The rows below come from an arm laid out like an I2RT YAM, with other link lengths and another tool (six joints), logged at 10 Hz.
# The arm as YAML. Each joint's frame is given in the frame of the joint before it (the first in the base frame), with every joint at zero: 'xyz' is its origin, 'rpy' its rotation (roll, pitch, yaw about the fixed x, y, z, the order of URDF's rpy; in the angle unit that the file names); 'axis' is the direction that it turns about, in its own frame. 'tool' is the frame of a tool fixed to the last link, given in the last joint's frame.
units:
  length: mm
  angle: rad
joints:
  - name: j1
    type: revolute
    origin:
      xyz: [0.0, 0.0, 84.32]
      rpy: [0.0, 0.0, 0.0]
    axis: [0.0, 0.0, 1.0]
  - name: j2
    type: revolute
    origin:
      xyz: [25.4, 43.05, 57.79]
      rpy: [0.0, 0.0, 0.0]
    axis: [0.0, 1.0, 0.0]
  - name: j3
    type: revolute
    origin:
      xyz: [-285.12, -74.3, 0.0]
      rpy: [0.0, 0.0, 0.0]
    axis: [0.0, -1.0, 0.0]
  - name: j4
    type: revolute
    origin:
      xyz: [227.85, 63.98, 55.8]
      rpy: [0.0, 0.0, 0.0]
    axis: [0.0, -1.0, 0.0]
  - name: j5
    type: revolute
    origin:
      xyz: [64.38, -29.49, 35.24]
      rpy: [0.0, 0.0, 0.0]
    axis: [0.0, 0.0, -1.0]
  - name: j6
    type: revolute
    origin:
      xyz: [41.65, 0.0, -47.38]
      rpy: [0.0, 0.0, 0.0]
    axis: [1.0, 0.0, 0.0]
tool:
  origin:
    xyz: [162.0, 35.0, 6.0]
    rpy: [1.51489, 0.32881, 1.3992]
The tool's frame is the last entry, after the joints.
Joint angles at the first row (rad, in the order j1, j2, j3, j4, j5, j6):
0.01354 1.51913 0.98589 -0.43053 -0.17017 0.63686
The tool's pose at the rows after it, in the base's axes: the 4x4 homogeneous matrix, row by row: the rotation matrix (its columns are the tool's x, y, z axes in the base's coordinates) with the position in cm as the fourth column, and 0 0 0 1 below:
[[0.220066, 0.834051, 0.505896, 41.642], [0.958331, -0.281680, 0.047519, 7.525], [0.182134, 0.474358, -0.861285, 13.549], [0, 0, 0, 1]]
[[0.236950, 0.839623, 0.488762, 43.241], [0.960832, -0.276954, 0.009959, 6.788], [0.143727, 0.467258, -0.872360, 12.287], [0, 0, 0, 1]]
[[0.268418, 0.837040, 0.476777, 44.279], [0.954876, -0.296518, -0.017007, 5.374], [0.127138, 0.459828, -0.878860, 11.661], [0, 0, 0, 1]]
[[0.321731, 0.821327, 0.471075, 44.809], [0.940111, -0.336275, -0.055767, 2.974], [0.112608, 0.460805, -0.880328, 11.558], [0, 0, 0, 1]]
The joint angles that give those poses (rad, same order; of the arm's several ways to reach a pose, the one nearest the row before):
0.02269 1.63614 1.04066 -0.39391 -0.19074 0.64443
0.02053 1.71193 1.09314 -0.39309 -0.15500 0.63565
-0.00576 1.75491 1.12927 -0.40038 -0.14096 0.63241
-0.05169 1.76715 1.14568 -0.40819 -0.12379 0.63349

